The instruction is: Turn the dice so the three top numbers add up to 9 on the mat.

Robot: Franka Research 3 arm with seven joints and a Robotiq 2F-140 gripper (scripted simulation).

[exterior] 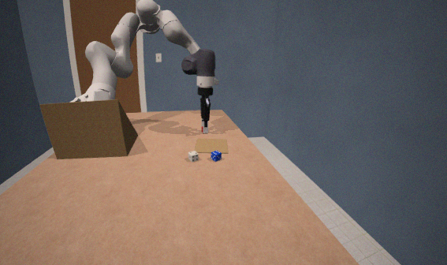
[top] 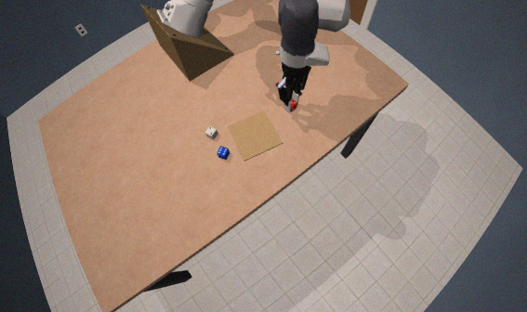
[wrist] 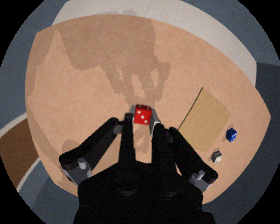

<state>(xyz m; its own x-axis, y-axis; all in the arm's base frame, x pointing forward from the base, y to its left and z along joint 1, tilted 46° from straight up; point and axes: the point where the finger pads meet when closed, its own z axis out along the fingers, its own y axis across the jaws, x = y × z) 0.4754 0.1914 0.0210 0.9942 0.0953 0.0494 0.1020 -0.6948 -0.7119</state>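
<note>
The red die lies 2 cm below my hand. From my hand the other things lie so: white die (8 cm behind, 28 cm to the right, 2 cm below); then blue die (1 cm ahead, 29 cm to the right, 2 cm below); then tan mat (1 cm ahead, 17 cm to the right, 4 cm below).
</note>
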